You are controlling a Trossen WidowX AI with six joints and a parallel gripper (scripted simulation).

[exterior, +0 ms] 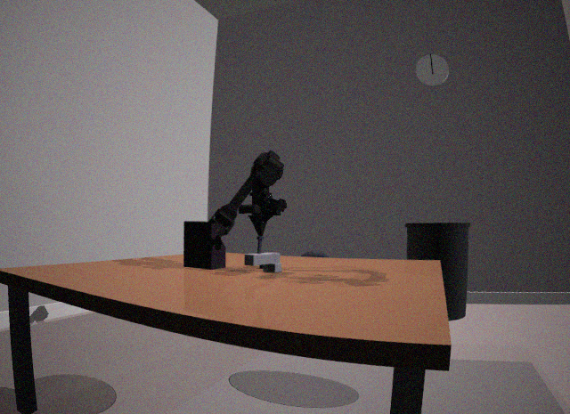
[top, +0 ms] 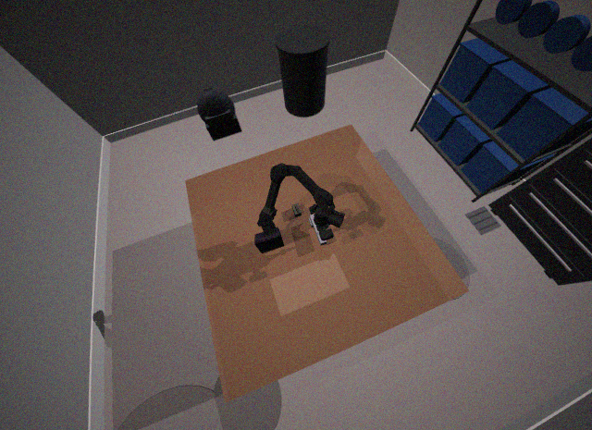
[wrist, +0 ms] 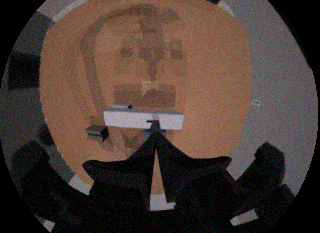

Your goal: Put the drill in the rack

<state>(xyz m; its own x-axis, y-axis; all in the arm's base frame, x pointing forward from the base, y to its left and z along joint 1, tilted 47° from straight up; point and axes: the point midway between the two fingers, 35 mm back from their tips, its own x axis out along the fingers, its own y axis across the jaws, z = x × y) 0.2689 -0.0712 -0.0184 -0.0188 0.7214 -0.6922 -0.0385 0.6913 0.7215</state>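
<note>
Right now the thin dark pin is 30 mm below my gripper tip. From my gripper tip the other things lie so: drill 10 mm behind, 50 mm to the left, 80 mm below; then greenish rack 90 mm behind, 200 mm to the left, 110 mm below; then light grey block 10 mm behind, 30 mm to the left, 90 mm below.
</note>
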